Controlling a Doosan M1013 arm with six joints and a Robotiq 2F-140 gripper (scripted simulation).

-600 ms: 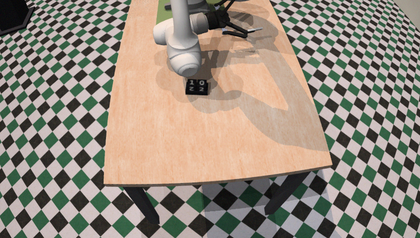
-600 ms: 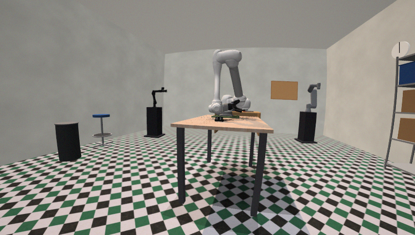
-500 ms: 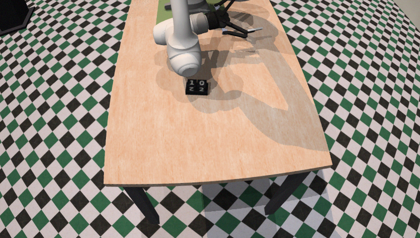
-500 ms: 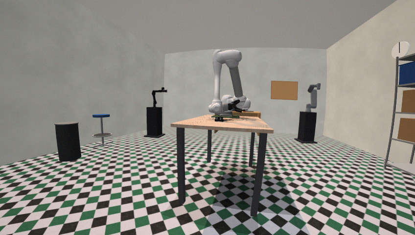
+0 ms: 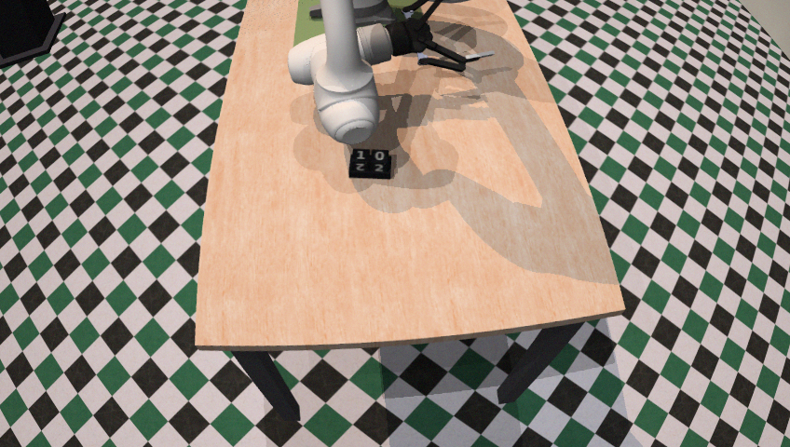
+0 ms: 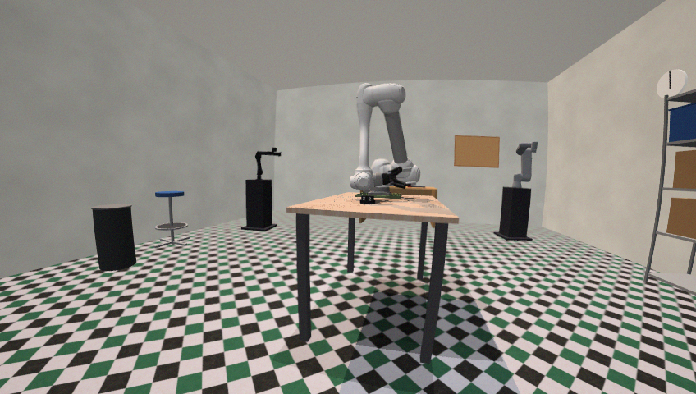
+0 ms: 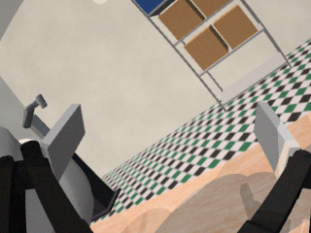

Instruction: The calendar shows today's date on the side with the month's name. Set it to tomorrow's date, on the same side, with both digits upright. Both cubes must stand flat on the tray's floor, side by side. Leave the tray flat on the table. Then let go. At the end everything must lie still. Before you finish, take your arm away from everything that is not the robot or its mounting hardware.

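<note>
Now: the black cube 260 mm to the right of my hand, 240 mm ahead of it and 140 mm below it. Also, from my hand: black tray 280 mm to the right, 240 mm ahead, 150 mm below.
</note>
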